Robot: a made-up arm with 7 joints.
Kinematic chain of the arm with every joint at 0, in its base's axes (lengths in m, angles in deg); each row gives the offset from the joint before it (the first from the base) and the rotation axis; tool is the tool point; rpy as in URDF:
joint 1: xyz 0 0 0.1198 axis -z
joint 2: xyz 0 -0.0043 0.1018 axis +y
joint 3: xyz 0 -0.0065 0.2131 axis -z
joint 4: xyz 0 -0.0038 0.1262 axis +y
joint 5: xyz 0 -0.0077 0.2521 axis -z
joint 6: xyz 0 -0.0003 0.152 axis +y
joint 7: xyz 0 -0.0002 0.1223 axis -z
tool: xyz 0 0 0 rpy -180 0 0
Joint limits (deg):
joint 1: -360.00..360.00
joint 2: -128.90..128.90
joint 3: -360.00..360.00
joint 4: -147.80..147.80
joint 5: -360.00..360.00
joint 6: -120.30..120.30
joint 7: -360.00..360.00
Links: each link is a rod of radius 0.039 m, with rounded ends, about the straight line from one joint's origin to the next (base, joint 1, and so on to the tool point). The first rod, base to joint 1, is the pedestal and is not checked.
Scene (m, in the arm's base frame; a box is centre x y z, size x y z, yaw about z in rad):
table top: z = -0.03
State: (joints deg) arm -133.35 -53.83 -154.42 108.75 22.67 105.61 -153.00
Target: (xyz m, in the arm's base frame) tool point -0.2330 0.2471 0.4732
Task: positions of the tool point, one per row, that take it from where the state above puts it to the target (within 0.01 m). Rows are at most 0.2 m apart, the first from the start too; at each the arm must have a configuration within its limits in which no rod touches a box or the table.
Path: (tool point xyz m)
1: -0.0796 -0.3330 0.1526
2: -0.2053 -0.2987 0.2323
3: -0.3054 -0.2013 0.3115
4: -0.3524 -0.0575 0.3820
5: -0.3289 0.1036 0.4374
6: -0.2330 0.2471 0.4732

